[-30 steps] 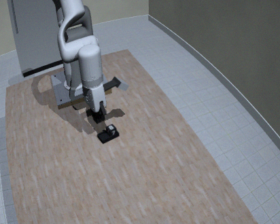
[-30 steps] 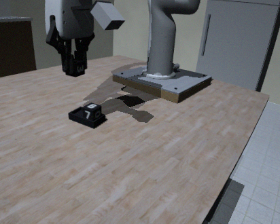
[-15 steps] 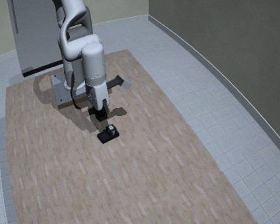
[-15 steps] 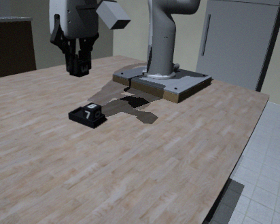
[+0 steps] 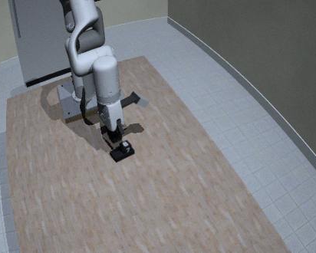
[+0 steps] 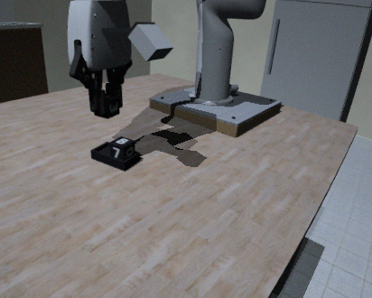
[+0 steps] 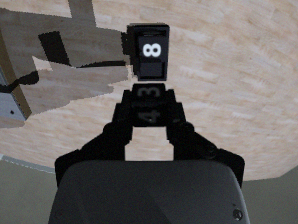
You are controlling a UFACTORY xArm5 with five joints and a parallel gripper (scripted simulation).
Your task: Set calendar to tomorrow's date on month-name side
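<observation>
Right now my hand is 10 cm above the tray and 2 cm to the right of it.
</observation>
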